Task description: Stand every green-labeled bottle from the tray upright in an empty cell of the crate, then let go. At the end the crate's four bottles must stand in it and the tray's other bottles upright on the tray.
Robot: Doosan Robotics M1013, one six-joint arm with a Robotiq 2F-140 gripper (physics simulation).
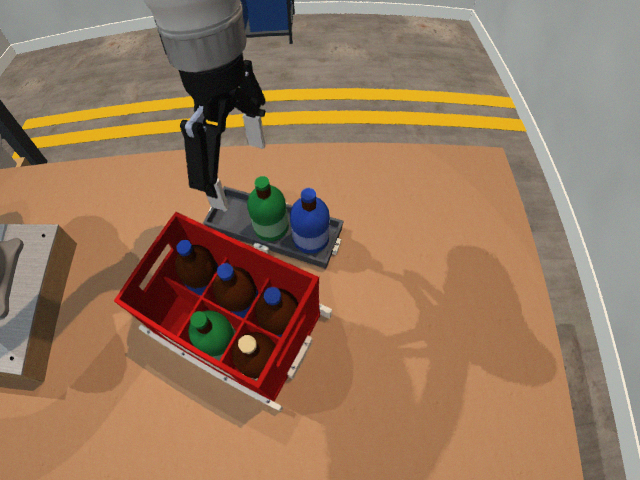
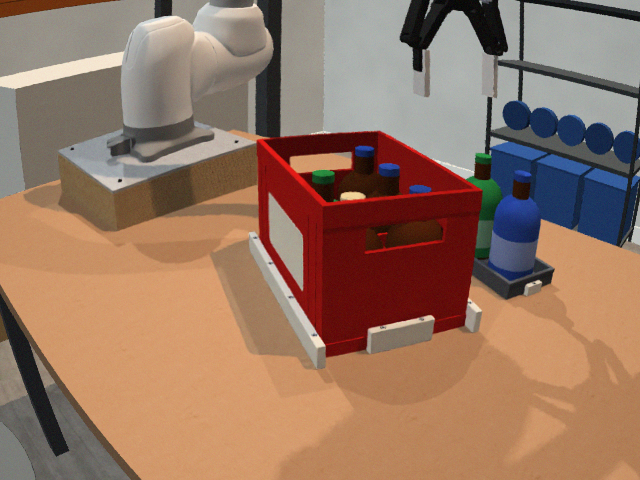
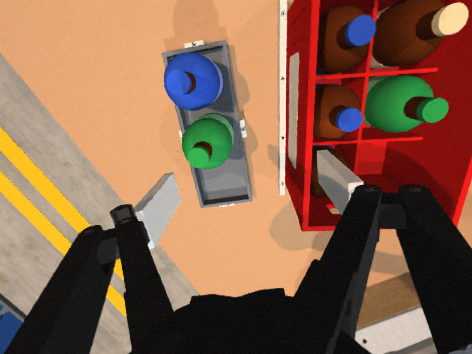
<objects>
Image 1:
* gripper: 239, 174
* blue bottle: 309, 216
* red crate: 165, 306
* grey tray: 236, 223
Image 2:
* gripper: 457, 95
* blue bottle: 517, 220
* red crate: 319, 248
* grey tray: 542, 271
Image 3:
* gripper: 245, 177
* red crate: 427, 155
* grey tray: 227, 184
</objects>
